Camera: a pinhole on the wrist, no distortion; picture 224 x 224 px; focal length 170.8 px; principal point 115.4 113.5 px. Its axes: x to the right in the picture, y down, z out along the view. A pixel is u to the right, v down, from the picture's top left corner.
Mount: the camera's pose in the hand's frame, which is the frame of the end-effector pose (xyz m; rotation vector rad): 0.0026 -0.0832 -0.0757 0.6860 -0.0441 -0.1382
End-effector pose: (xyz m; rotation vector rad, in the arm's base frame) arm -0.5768 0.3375 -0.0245 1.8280 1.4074 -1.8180
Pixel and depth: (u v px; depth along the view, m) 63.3 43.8 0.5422
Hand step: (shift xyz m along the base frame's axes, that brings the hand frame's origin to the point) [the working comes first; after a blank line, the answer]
In the camera's frame: -0.1654 -0.2213 0.5422

-0.4940 0.0453 0.4174
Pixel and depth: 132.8 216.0 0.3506
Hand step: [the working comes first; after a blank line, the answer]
In the camera's frame: 0.0357 0.2104 0.3506

-0.3309 -0.1423 -0.0317
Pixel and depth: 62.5 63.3 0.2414
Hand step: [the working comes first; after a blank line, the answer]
In the camera's frame: -0.0748 -0.0710 0.2414

-0.2222 0.0523 0.1998
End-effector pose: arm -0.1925 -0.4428 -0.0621 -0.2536 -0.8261 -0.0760
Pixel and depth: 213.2 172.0 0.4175
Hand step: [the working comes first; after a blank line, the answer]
In the camera's frame: 0.2391 0.1430 0.4175

-0.1375 -0.1692 0.4322
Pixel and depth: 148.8 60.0 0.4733
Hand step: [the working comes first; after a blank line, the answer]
In the camera's frame: 0.0926 -0.1483 0.4733

-0.1993 -0.4398 0.2523
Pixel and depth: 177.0 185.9 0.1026
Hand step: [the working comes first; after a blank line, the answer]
In the camera's frame: 0.0370 0.0435 0.1026

-0.0181 -0.1067 0.0693
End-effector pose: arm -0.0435 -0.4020 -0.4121 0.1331 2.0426 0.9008
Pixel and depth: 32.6 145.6 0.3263
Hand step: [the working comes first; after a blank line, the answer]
In the camera's frame: -0.1582 0.0613 0.3263

0.3210 -0.1125 -0.0982
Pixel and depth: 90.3 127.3 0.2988
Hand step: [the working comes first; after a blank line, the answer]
In the camera's frame: -0.0439 0.0241 0.2988

0.2248 -0.1124 -0.1753
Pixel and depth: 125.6 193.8 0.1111
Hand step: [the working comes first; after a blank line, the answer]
In the camera's frame: 0.0066 0.0522 0.1111

0.0555 -0.0575 -0.0923
